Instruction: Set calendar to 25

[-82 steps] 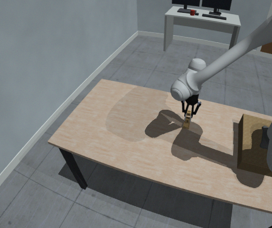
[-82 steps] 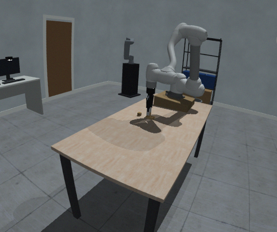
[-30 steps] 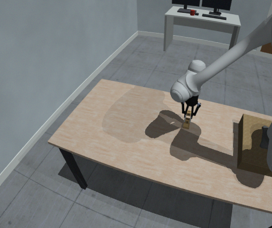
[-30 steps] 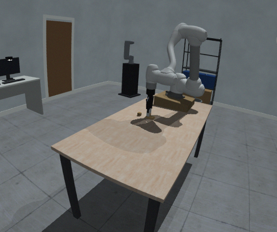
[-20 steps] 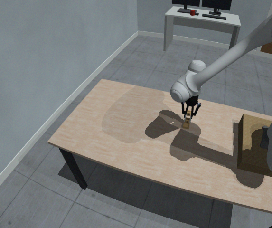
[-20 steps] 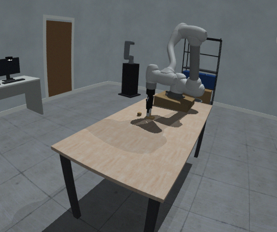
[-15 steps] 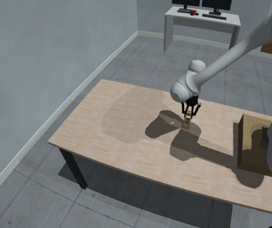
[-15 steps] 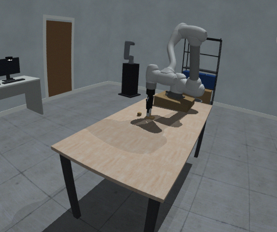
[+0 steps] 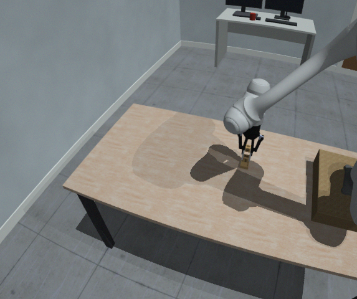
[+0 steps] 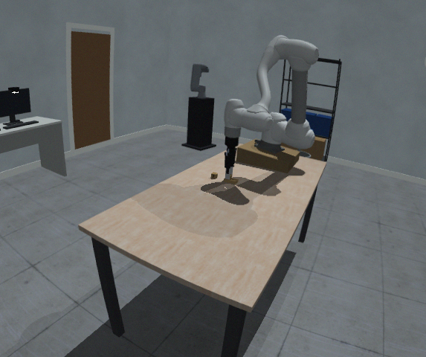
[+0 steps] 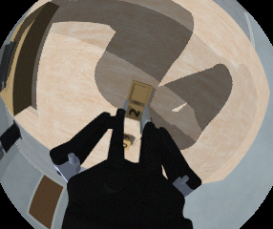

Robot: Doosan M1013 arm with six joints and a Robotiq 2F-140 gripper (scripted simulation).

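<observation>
Right now my hand is 2 cm to the right of the wooden calendar tray and 4 cm above it.
</observation>
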